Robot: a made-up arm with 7 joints. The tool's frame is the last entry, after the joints. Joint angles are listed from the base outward. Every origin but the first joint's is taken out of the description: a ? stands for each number. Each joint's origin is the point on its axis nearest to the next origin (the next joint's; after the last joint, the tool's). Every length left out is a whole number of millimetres.
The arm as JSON. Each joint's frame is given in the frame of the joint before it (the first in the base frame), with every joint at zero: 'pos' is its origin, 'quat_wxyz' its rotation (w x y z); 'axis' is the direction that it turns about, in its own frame. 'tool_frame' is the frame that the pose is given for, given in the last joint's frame.
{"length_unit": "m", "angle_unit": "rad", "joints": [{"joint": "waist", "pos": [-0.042, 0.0, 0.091], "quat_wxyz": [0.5, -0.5, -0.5, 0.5], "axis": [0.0, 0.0, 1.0]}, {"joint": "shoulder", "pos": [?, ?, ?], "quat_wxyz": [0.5, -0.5, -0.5, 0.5], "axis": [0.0, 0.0, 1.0]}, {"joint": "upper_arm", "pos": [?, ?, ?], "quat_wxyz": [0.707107, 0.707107, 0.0, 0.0], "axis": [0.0, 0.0, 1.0]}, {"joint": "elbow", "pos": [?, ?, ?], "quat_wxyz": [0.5, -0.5, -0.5, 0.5], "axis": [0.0, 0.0, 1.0]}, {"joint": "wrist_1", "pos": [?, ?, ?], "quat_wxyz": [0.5, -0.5, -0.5, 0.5], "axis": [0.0, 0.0, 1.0]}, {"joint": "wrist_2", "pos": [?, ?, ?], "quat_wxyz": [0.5, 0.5, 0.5, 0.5], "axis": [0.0, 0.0, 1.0]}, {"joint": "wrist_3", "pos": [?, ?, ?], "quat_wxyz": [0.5, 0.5, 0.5, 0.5], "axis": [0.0, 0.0, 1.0]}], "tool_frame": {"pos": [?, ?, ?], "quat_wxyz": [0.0, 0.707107, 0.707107, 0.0]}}
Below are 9 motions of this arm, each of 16 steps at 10 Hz.
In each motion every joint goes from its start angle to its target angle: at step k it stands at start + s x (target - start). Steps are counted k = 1, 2, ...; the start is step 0. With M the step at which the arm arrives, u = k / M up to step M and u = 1 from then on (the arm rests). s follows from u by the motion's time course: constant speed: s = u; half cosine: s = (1 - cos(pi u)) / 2; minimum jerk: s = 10 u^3 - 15 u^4 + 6 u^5.
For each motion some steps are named. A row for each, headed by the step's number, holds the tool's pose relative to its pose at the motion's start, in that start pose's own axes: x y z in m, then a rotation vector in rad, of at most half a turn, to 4 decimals.
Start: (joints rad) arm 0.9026 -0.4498 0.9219 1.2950 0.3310 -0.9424 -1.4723
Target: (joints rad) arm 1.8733 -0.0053 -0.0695 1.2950 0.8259 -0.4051 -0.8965
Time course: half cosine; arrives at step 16
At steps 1, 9, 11, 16:
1: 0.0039 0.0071 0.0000 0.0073 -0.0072 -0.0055
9: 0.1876 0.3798 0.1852 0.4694 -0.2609 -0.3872
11: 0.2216 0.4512 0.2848 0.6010 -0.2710 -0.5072
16: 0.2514 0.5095 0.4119 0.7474 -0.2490 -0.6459

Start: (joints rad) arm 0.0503 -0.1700 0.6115 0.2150 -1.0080 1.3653 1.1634
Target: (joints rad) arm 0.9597 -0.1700 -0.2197 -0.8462 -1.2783 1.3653 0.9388
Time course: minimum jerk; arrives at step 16
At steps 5, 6, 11, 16:
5: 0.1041 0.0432 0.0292 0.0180 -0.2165 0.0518
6: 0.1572 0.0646 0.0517 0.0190 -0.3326 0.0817
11: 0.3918 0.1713 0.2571 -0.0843 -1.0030 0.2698
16: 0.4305 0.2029 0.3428 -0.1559 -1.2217 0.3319

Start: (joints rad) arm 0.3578 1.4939 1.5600 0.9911 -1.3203 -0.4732 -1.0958
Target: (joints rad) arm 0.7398 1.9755 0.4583 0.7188 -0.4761 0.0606 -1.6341
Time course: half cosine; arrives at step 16
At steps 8, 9, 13, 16:
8: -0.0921 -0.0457 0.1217 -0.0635 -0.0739 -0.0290
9: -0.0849 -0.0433 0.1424 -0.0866 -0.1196 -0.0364
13: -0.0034 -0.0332 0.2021 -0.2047 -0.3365 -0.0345
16: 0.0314 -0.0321 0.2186 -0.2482 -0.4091 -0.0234

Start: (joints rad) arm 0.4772 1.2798 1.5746 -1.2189 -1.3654 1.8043 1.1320
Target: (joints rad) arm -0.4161 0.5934 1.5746 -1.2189 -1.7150 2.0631 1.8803
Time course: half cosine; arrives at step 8
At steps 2, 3, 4, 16:
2: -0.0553 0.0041 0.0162 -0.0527 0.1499 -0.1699
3: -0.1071 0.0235 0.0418 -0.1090 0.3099 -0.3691
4: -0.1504 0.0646 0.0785 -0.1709 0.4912 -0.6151
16: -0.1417 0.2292 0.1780 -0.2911 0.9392 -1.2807

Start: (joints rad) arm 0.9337 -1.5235 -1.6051 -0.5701 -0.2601 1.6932 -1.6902
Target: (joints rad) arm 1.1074 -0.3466 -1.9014 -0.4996 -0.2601 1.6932 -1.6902
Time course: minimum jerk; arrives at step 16
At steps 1, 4, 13, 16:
1: 0.0013 0.0016 0.0009 0.0023 -0.0017 -0.0004
4: 0.0572 0.0713 0.0483 0.1078 -0.0763 -0.0197
13: 0.3385 0.3437 0.7229 1.0455 -0.5353 -0.2614
16: 0.3446 0.3384 0.7659 1.1019 -0.5508 -0.2799

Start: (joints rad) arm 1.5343 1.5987 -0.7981 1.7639 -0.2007 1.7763 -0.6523
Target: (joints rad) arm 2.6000 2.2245 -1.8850 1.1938 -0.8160 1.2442 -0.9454
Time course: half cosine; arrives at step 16
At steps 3, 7, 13, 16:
3: -0.0506 0.0105 0.0101 0.0307 0.0690 0.1659
7: -0.1356 0.0422 0.0624 0.1818 0.1323 0.8514
13: -0.0041 0.2992 0.2583 0.3742 -0.5599 1.8219
16: 0.0215 0.3611 0.3405 0.3822 -0.7685 1.9117

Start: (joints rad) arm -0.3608 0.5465 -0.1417 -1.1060 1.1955 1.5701 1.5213
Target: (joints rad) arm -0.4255 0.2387 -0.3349 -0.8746 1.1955 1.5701 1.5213
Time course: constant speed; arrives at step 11
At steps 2, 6, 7, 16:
2: -0.0080 -0.0086 -0.0049 0.0131 -0.0361 -0.0655
6: -0.0312 -0.0267 -0.0154 0.0324 -0.1001 -0.1997
7: -0.0385 -0.0311 -0.0183 0.0358 -0.1144 -0.2338
16: -0.0740 -0.0478 -0.0307 0.0437 -0.1642 -0.3718

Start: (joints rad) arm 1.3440 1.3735 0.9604 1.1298 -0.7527 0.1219 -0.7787
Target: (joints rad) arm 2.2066 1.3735 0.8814 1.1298 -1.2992 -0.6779 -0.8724
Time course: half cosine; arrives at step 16
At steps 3, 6, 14, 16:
3: 0.0023 -0.0749 0.0048 -0.0964 0.0144 0.0818
6: 0.0537 -0.2625 0.0482 -0.3550 0.0266 0.2828
14: 0.4252 -0.5349 0.3539 -1.0711 -0.1628 0.6895
16: 0.4485 -0.5354 0.3758 -1.1083 -0.1840 0.7034

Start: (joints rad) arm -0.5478 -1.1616 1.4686 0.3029 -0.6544 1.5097 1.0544
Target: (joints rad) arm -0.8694 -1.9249 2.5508 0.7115 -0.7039 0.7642 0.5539
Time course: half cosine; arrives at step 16
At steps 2, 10, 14, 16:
2: 0.0001 -0.0470 -0.0076 -0.0660 0.0032 0.0227
10: 0.1761 -0.7388 0.2833 -1.2010 0.1509 0.7002
14: 0.3793 -0.8019 0.5297 -1.6611 0.2465 1.0833
16: 0.4112 -0.7957 0.5624 -1.7258 0.2607 1.1392

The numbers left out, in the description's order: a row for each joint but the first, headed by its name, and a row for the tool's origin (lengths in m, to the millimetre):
shoulder: -0.196 -0.054 0.0
upper_arm: -0.01 -0.088 0.0
elbow: -0.328 -0.239 0.0
wrist_1: 0.145 -0.058 0.0
wrist_2: -0.053 0.095 0.0
wrist_3: 0.639 -0.113 0.0
tool: 0.097 -0.072 0.0

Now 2 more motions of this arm.
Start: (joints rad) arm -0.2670 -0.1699 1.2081 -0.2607 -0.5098 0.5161 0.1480
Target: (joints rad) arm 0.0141 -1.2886 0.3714 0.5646 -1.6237 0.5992 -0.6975
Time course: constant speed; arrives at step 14
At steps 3, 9, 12, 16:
3: 0.0067 0.1107 0.0495 0.3222 0.0627 0.4464
9: 0.0152 0.4045 0.2366 1.1080 -0.0430 0.8847
12: 0.0899 0.5441 0.3523 1.4389 -0.2338 0.8234
16: 0.1851 0.6209 0.4043 1.5721 -0.3993 0.6911

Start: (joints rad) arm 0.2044 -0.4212 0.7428 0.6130 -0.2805 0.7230 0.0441
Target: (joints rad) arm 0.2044 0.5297 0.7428 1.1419 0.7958 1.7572 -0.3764
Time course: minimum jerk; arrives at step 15
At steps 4, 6, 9, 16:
4: -0.0469 0.0512 -0.0001 0.0721 0.0439 0.0048
6: -0.1019 0.1344 0.0060 0.1837 0.0873 -0.0129
9: -0.1106 0.2906 0.0200 0.3704 0.0501 -0.1182
16: 0.0029 0.4025 0.0239 0.4907 -0.1379 -0.2534

